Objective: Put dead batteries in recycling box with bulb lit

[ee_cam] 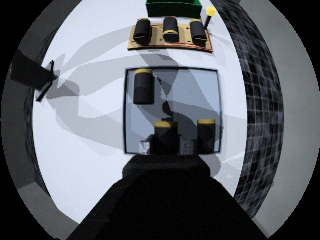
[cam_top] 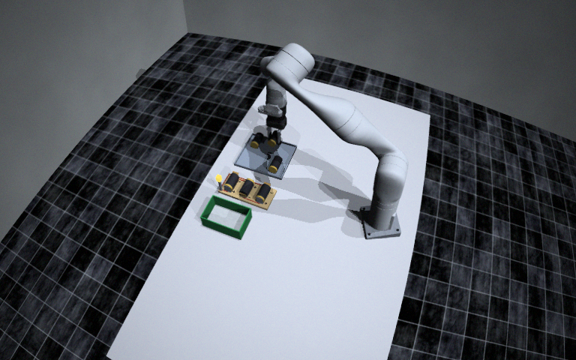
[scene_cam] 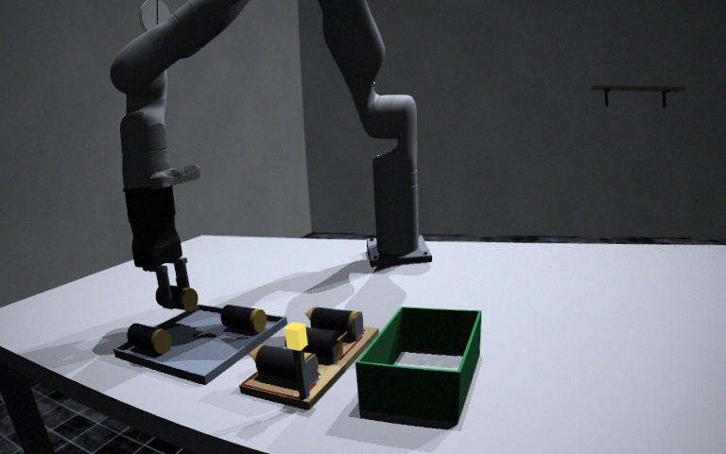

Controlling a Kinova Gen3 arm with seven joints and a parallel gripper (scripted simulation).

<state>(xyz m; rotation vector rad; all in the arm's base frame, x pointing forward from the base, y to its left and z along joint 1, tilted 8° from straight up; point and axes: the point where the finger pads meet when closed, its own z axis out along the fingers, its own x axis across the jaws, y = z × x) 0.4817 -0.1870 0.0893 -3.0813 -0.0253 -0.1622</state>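
Right now the green recycling box is 2 cm ahead of my hand, 38 cm to the left of it and 5 cm below it. The rest, counted from my hand: grey tray 1 cm ahead, 5 cm to the left, 6 cm below.
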